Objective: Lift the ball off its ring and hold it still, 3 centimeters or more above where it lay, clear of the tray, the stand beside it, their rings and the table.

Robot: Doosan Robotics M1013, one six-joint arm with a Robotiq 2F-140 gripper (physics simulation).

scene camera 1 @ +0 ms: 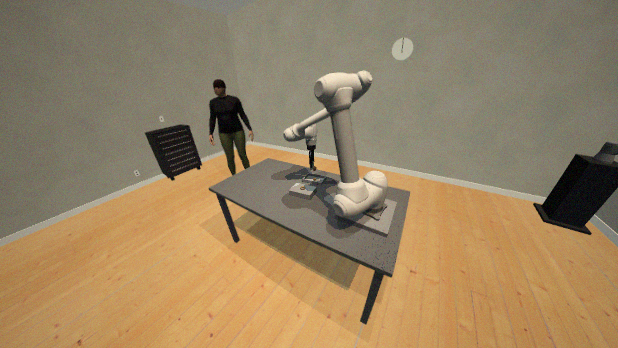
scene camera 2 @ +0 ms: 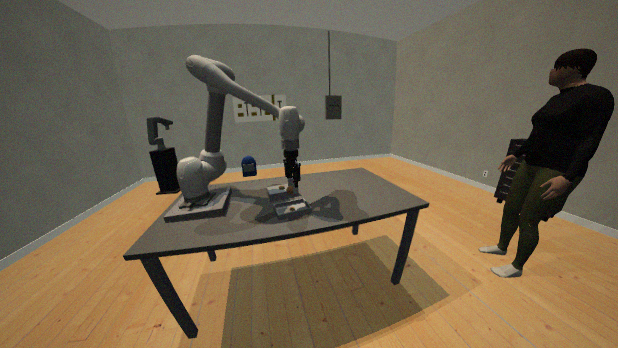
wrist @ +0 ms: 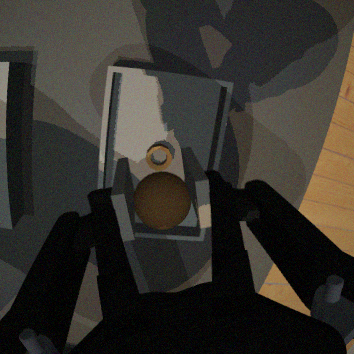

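The orange-brown ball [scene camera 1: 314, 170] [scene camera 2: 290, 190] [wrist: 162, 201] is between the two finger pads of my gripper [scene camera 1: 312, 168] [scene camera 2: 292, 188] [wrist: 156, 170], which is shut on it and points down. The ball hangs in the air above the tray [scene camera 2: 294, 215] [wrist: 106, 117], apart from it. In the wrist view the tray's small orange ring [wrist: 150, 159] shows, with no ball on it, just above the ball in the picture. The stand [scene camera 1: 296, 189] [scene camera 2: 272, 190] [wrist: 20, 140] is beside the tray, also apart from the ball, and carries its own ring [scene camera 1: 303, 188] [scene camera 2: 281, 188].
The tray and stand are on the grey table [scene camera 1: 250, 185] [scene camera 2: 350, 200]. The arm's base plate [scene camera 1: 372, 226] [scene camera 2: 195, 212] is on the same table. A person [scene camera 1: 227, 115] [scene camera 2: 565, 125] stands on the floor beyond the table. A black cabinet [scene camera 1: 175, 150] is near the wall.
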